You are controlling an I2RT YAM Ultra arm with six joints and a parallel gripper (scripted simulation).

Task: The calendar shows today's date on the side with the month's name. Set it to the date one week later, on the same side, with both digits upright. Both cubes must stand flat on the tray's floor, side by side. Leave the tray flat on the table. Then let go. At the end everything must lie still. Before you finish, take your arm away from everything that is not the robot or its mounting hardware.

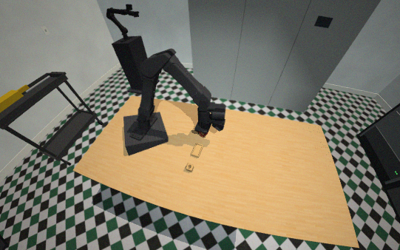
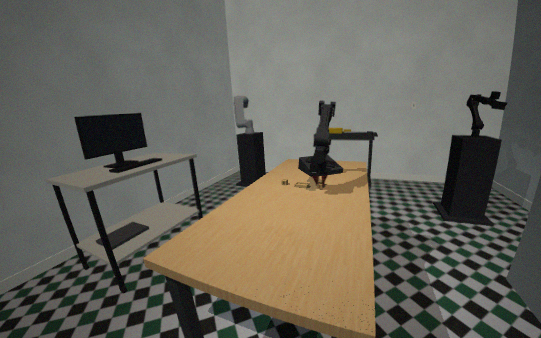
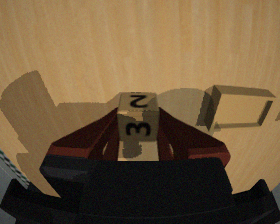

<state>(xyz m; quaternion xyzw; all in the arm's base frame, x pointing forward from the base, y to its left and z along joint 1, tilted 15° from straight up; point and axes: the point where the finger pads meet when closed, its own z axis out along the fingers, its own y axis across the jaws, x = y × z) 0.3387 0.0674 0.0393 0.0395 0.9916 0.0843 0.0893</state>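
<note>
Right now the wooden tray is 1 cm behind my hand, 11 cm to the right of it and 1 cm below it. The rest, counted from my hand: wooden cube: 1 cm behind, 21 cm to the right, 1 cm below.
</note>
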